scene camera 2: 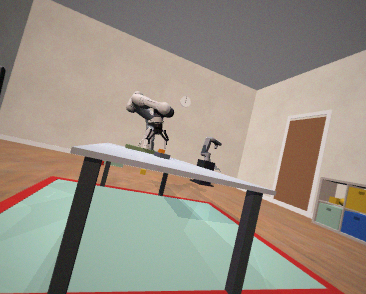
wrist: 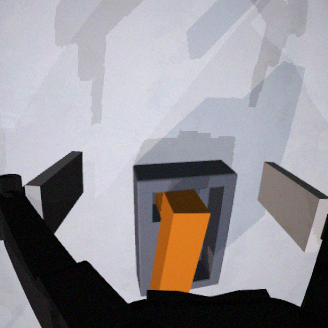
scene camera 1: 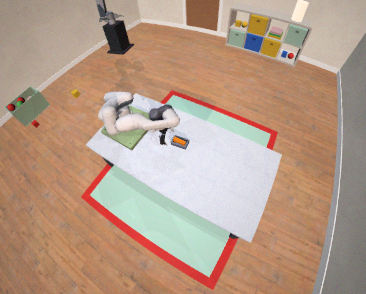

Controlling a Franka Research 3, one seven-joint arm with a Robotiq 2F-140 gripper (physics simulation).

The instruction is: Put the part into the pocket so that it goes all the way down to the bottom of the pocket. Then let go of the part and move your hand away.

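The part, an orange bar (scene camera 1: 179, 141) (scene camera 2: 161, 151) (wrist: 182, 245), sits askew in the pocket of a dark grey block (scene camera 1: 186, 146) (scene camera 2: 162, 155) (wrist: 228, 210). It sticks up above the rim, and in the wrist view its lower end overlaps the near rim. Dark gaps show beside it, wider on the right. Its lowest end is hidden by the gripper body, and how deep it reaches cannot be seen. My gripper (scene camera 1: 163, 137) (scene camera 2: 158, 141) (wrist: 173, 176) is wide open and empty, pointing down above the table, with one finger on each side of the block in the wrist view.
The block stands on a white table (scene camera 1: 215, 175) (scene camera 2: 200, 174). A green base plate (scene camera 1: 131, 142) (scene camera 2: 136, 148) lies under the arm's base, beside the block. A second arm on a black stand (scene camera 1: 117, 37) (scene camera 2: 205, 164) and a shelf unit (scene camera 1: 228, 27) stand away from the table.
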